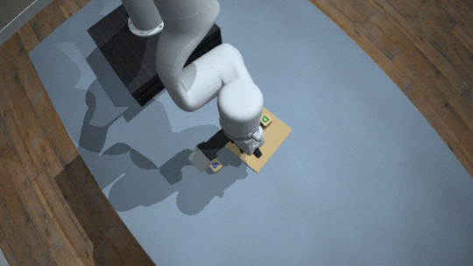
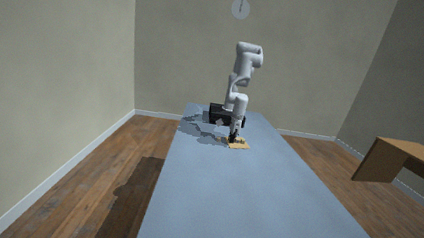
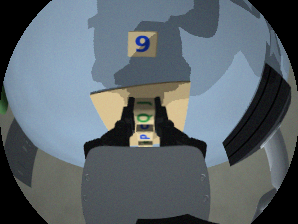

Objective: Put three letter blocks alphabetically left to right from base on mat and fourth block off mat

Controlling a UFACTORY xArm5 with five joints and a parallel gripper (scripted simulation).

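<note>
Right now my hand is 4 cm to the right of the tan mat and 2 cm above it. Also, from my hand: block (8 cm to the left, 1 cm below).
</note>
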